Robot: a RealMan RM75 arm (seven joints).
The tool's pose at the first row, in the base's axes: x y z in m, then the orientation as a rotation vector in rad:
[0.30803, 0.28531, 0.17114, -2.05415, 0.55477, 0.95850]
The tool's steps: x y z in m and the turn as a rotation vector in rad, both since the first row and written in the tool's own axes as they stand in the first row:
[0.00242, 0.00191, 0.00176, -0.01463, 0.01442, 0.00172]
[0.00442, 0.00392, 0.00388, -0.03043, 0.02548, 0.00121]
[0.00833, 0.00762, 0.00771, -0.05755, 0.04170, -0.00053]
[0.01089, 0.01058, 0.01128, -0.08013, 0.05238, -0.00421]
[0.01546, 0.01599, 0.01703, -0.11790, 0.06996, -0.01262]
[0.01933, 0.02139, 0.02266, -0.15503, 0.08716, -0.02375]
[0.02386, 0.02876, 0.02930, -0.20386, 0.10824, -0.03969]
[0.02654, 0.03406, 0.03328, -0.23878, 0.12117, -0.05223]
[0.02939, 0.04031, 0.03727, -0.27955, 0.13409, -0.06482]
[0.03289, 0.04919, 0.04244, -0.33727, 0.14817, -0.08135]
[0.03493, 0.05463, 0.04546, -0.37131, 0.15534, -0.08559]
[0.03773, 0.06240, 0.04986, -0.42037, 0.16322, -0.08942]
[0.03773, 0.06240, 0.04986, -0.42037, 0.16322, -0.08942]
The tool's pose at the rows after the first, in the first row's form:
[0.30751, 0.28545, 0.16763, -2.07538, 0.55874, 0.95205]
[0.30651, 0.28583, 0.16426, -2.09590, 0.55805, 0.94802]
[0.30484, 0.28648, 0.15790, -2.12960, 0.55436, 0.94314]
[0.30293, 0.28743, 0.15305, -2.15622, 0.54724, 0.94041]
[0.29971, 0.28856, 0.14459, -2.20073, 0.53238, 0.93447]
[0.29612, 0.28963, 0.13673, -2.24456, 0.51415, 0.92656]
[0.29121, 0.29031, 0.12701, -2.30120, 0.48721, 0.91628]
[0.28767, 0.29019, 0.12080, -2.34036, 0.46500, 0.91000]
[0.28362, 0.28950, 0.11401, -2.38455, 0.43967, 0.90580]
[0.27773, 0.28816, 0.10498, -2.44431, 0.40202, 0.90443]
[0.27413, 0.28722, 0.09960, -2.47864, 0.38497, 0.90803]
[0.26887, 0.28596, 0.09196, -2.52655, 0.36109, 0.91707]
[0.26887, 0.28596, 0.09196, -2.52655, 0.36109, 0.91707]

